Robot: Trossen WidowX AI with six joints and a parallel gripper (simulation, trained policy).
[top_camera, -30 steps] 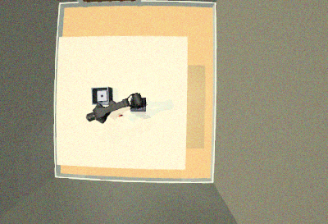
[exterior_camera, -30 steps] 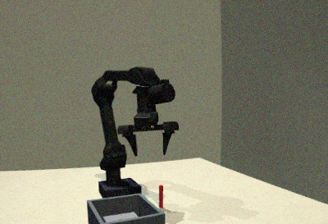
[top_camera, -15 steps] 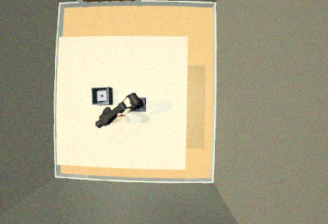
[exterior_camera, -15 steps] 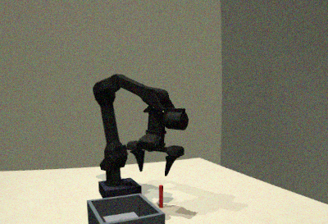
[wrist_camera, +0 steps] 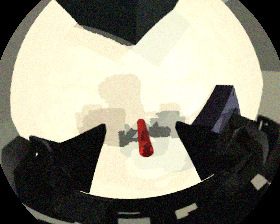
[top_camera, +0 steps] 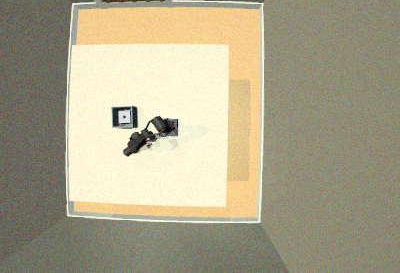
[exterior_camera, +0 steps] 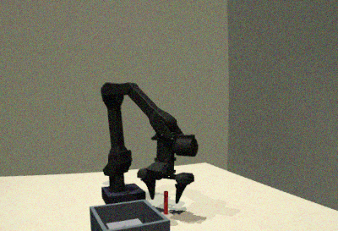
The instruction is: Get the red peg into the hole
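Now: the red peg 1 cm to the left of my gripper tip, 1 cm below it and 1 cm behind it. Also, from my gripper tip: light plate 17 cm to the right, 16 cm ahead; dark-grey box 17 cm to the right, 16 cm ahead, 2 cm below.
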